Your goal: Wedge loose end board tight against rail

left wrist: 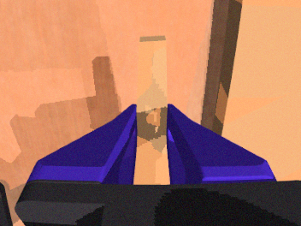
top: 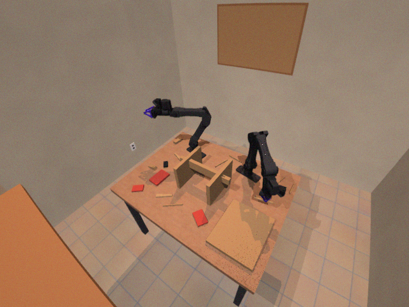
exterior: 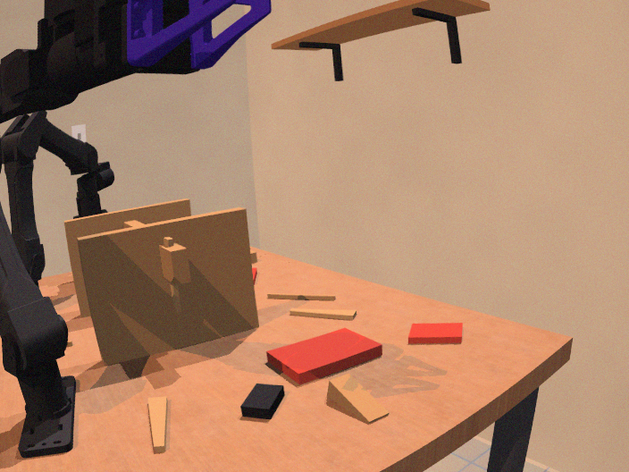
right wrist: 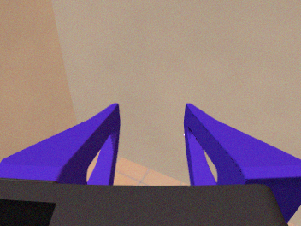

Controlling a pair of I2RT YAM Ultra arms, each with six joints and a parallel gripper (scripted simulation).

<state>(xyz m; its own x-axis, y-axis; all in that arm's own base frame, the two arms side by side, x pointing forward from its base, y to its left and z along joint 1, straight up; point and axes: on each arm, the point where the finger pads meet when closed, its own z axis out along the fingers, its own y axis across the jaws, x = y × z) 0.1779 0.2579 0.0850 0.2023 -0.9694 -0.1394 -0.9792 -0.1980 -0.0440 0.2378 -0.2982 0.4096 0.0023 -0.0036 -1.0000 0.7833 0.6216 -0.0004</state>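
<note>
The rail lies 30 mm ahead of my left hand, 460 mm to the right of it and 60 mm above it. Round my left hand: black block (40 mm ahead, 860 mm to the right, 80 mm below); flat panel (230 mm ahead, 50 mm to the right, 70 mm below).
</note>
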